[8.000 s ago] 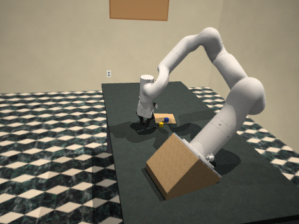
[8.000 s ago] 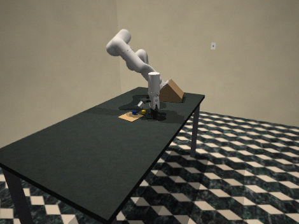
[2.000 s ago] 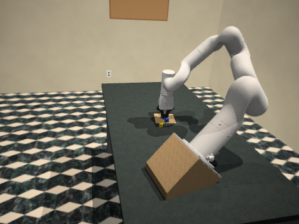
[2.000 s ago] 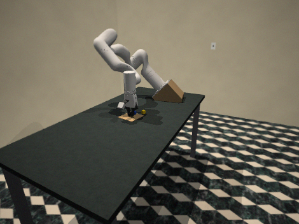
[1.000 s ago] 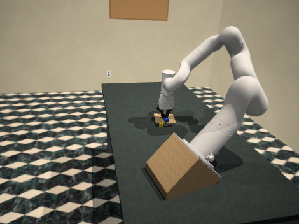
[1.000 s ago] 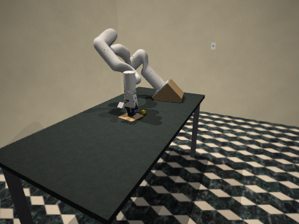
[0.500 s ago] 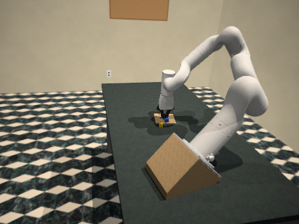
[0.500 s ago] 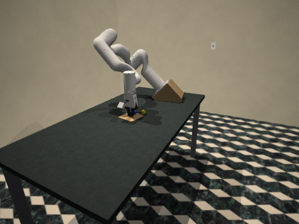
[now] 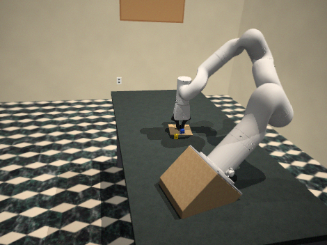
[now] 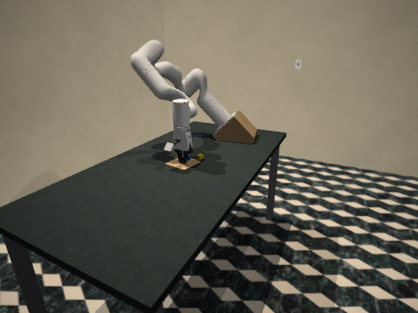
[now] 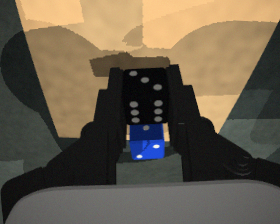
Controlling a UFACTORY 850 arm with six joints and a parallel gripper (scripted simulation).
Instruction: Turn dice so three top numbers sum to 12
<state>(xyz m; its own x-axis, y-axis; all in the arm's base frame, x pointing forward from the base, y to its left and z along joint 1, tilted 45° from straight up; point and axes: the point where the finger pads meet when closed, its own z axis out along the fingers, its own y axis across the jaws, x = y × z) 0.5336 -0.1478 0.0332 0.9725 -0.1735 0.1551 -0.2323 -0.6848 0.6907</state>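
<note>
The black die is 10 mm below my hand. Round my hand: tan mat (30 mm below); then blue die (50 mm behind, 10 mm to the left, 10 mm below); then yellow die (90 mm behind, 70 mm to the left, 20 mm below).
</note>
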